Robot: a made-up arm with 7 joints.
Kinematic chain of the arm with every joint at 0, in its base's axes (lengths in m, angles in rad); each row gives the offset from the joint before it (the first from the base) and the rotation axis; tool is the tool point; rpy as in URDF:
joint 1: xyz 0 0 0.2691 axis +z
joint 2: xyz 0 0 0 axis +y
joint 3: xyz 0 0 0.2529 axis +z
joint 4: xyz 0.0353 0 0 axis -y
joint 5: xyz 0.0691 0 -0.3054 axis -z
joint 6: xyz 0 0 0 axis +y
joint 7: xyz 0.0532 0 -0.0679 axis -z
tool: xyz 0 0 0 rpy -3.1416 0 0
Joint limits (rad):
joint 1: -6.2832..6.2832
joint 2: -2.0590..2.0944
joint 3: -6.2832..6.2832
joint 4: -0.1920..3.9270
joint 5: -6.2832..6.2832
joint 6: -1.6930..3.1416
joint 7: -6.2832..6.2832
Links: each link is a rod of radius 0.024 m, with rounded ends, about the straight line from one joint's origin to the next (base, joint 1, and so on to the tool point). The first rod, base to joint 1, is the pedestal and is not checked.
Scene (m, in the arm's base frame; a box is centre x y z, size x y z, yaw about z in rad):
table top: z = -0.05
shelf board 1: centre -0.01 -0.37 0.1 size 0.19 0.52 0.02 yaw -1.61
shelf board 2: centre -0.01 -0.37 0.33 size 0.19 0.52 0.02 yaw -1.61
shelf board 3: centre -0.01 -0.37 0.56 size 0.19 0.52 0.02 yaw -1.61
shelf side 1: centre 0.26 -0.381 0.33 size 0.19 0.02 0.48 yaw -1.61
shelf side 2: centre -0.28 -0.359 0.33 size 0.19 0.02 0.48 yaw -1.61
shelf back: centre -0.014 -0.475 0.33 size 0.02 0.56 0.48 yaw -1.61
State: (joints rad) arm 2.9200 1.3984 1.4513 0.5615 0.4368 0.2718 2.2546
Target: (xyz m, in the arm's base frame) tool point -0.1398 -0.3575 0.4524
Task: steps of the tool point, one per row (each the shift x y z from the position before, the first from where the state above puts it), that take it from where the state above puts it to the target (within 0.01 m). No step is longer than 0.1 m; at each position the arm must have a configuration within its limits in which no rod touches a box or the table.
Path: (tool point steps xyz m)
1: -0.0124 0.0500 0.0016
2: 0.0023 0.0467 -0.0002
3: 0.0154 0.0399 -0.0014
4: -0.0245 -0.0260 0.0718
5: -0.0244 0.0051 0.0854
6: -0.0287 0.0435 0.0813
7: -0.0194 -0.0669 0.0006
8: -0.0020 -0.0700 -0.0026
9: 0.0135 -0.0650 0.0020

